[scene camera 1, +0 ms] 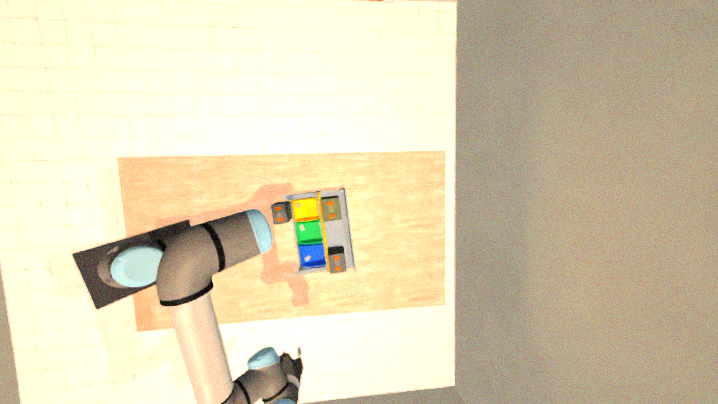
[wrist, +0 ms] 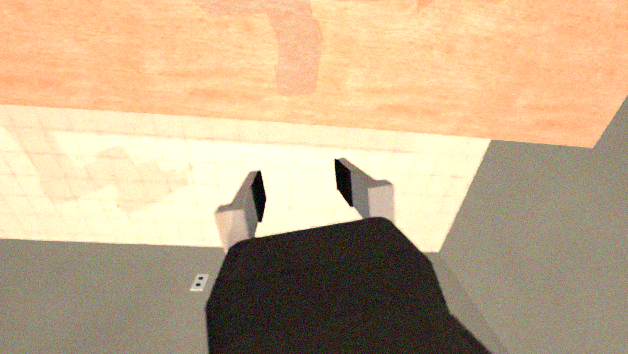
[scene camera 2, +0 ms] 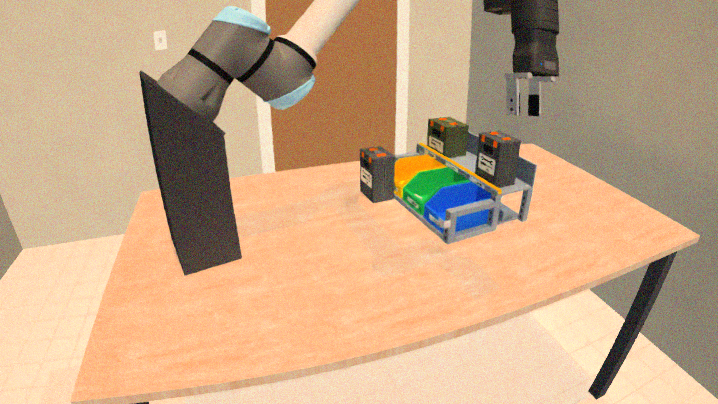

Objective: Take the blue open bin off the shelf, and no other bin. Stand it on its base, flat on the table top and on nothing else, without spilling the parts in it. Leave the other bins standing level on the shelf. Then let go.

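Places are measured from the arm's base along level axes (x left, y back, z up), in centimetres.
Where they show: gripper, fingertip midpoint: (scene camera 1: 292,352) (wrist: 299,179) (scene camera 2: 524,115); arm's base at its link origin: (scene camera 2: 184,102).
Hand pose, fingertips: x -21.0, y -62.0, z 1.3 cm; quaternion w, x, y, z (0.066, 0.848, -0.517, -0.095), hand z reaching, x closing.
Note:
Things, the pixels of their centre, and the offset from my fingertips. Level surfaces: height alone.
- blue open bin at the middle of its body: (scene camera 2: 463,206) (scene camera 1: 317,253) dx +29.9, dy -0.9, dz -31.6 cm
- green bin at the middle of its body: (scene camera 2: 439,189) (scene camera 1: 314,231) dx +40.3, dy +3.2, dz -31.6 cm
- yellow bin at the middle of its body: (scene camera 2: 418,174) (scene camera 1: 310,208) dx +50.7, dy +7.4, dz -31.6 cm
- table at its surface level: dz -35.9 cm
- olive box at the middle of its body: (scene camera 2: 447,136) (scene camera 1: 330,208) dx +54.4, dy -1.7, dz -20.9 cm
The blue open bin (scene camera 1: 313,251) (scene camera 2: 457,199) stands at one end of the grey shelf (scene camera 1: 337,234) (scene camera 2: 497,215), nearest the camera in scene camera 2. The green bin (scene camera 1: 310,232) (scene camera 2: 435,186) is beside it, and the yellow bin (scene camera 1: 308,207) (scene camera 2: 419,167) is at the far end. All three look level. A small pale patch shows in each bin from above; I cannot tell what it is. My gripper (scene camera 2: 524,109) (wrist: 299,179) is open and empty, high up and off to the side of the shelf, past the table edge. No bin shows in the wrist view.
A dark box (scene camera 1: 280,213) (scene camera 2: 376,174) stands on the table (scene camera 1: 396,226) (scene camera 2: 301,301) (wrist: 150,55) close by the yellow bin. An olive box (scene camera 1: 331,208) (scene camera 2: 448,138) and another dark box (scene camera 1: 337,261) (scene camera 2: 497,160) stand on the shelf's raised rear deck, behind a yellow rail (scene camera 1: 323,231) (scene camera 2: 459,168).

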